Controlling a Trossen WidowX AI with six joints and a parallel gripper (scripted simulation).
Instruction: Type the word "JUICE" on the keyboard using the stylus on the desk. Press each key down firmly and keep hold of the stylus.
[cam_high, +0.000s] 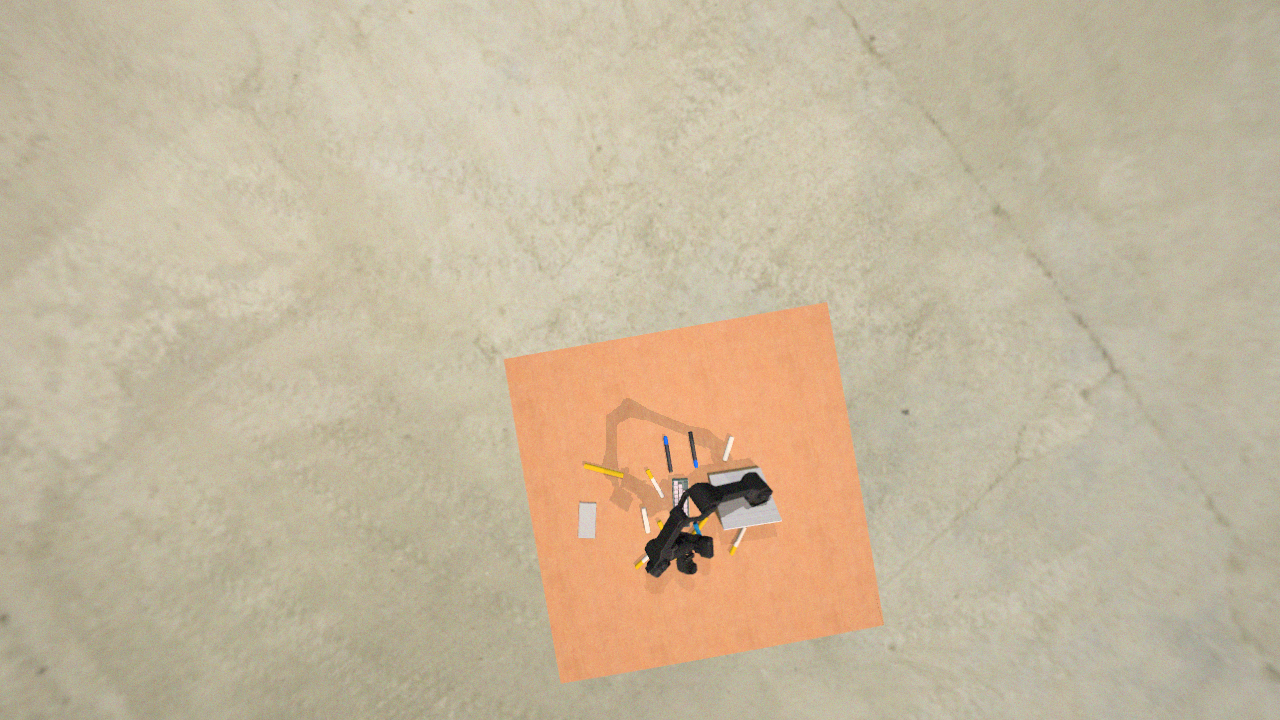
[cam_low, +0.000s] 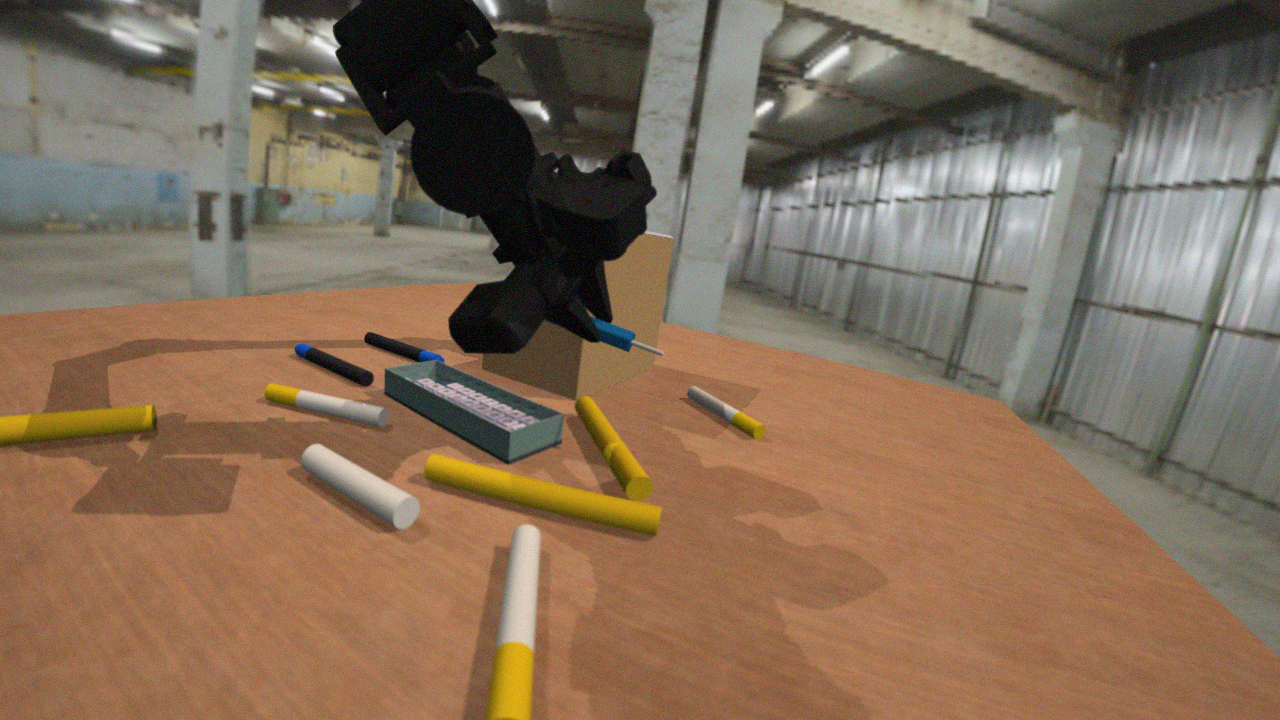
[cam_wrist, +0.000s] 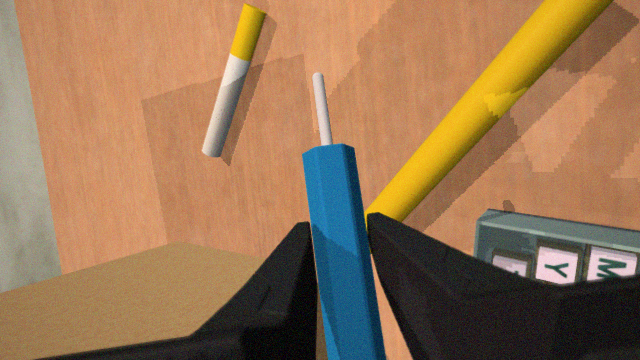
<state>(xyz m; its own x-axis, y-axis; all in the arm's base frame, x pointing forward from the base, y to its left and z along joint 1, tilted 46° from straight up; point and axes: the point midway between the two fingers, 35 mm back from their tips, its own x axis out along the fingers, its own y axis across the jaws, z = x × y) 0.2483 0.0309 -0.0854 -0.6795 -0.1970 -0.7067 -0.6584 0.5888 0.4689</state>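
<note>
My gripper tip is 1 cm to the right of the blue stylus. Round my gripper tip: yellow cylinder: 9 cm below, 2 cm to the left, 1 cm ahead.
</note>
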